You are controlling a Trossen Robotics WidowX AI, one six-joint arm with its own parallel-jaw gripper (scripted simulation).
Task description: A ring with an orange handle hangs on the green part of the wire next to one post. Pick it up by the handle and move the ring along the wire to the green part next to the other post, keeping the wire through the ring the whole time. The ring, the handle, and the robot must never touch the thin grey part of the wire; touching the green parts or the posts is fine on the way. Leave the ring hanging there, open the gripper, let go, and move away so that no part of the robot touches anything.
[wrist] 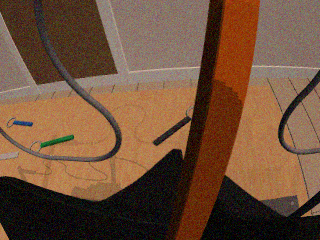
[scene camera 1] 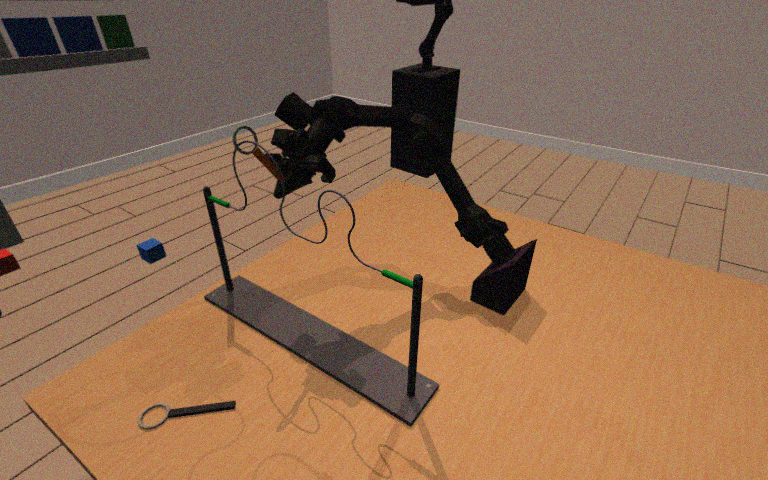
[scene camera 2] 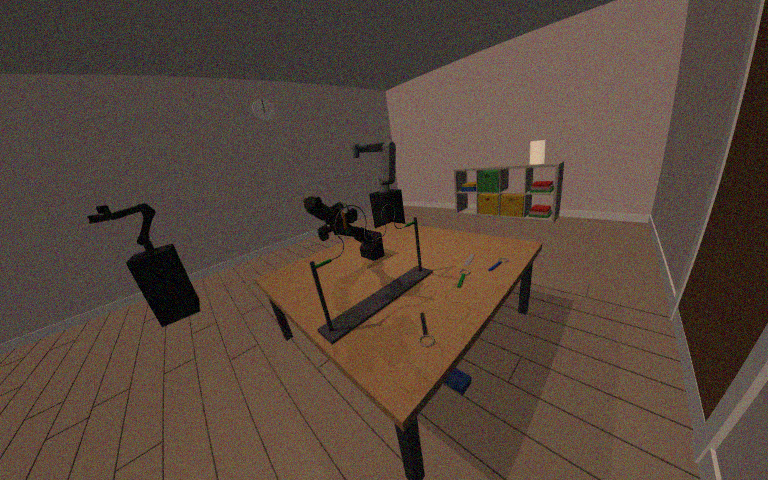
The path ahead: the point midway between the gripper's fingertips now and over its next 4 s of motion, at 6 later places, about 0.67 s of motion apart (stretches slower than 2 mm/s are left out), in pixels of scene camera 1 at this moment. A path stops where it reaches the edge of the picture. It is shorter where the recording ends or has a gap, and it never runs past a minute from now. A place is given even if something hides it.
My gripper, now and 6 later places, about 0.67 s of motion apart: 276,197; 271,195; 264,191; 260,186; 256,181; 255,178; 253,175
